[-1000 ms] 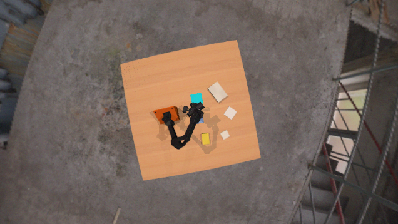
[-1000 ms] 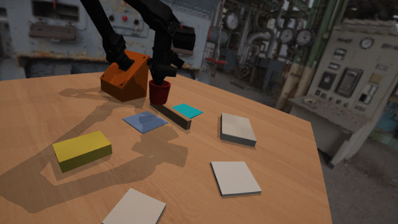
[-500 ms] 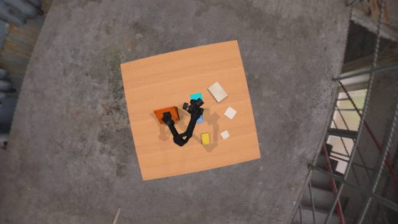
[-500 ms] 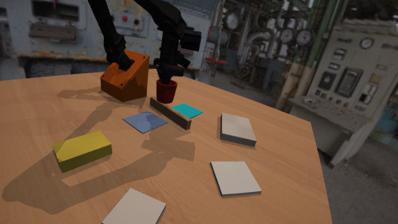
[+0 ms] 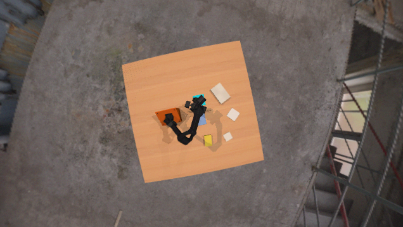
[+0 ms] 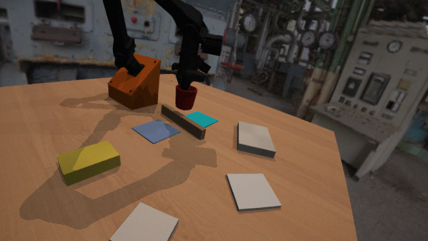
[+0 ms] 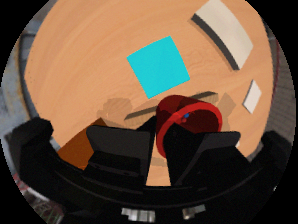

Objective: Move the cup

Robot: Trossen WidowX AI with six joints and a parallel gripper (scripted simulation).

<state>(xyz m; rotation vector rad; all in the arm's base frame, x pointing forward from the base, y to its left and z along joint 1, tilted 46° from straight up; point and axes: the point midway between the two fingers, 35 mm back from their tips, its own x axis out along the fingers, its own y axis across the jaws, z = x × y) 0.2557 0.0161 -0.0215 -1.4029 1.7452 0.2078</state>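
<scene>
The cyan pad is 4 cm ahead of my gripper tip, 7 cm to the left of it and 11 cm below it. The rest, counted from my gripper tip: yellow block: 5 cm ahead, 35 cm to the right, 8 cm below; then wooden bar: 3 cm ahead, 3 cm to the right, 9 cm below; then red cup: 3 cm ahead, 2 cm to the right.
</scene>
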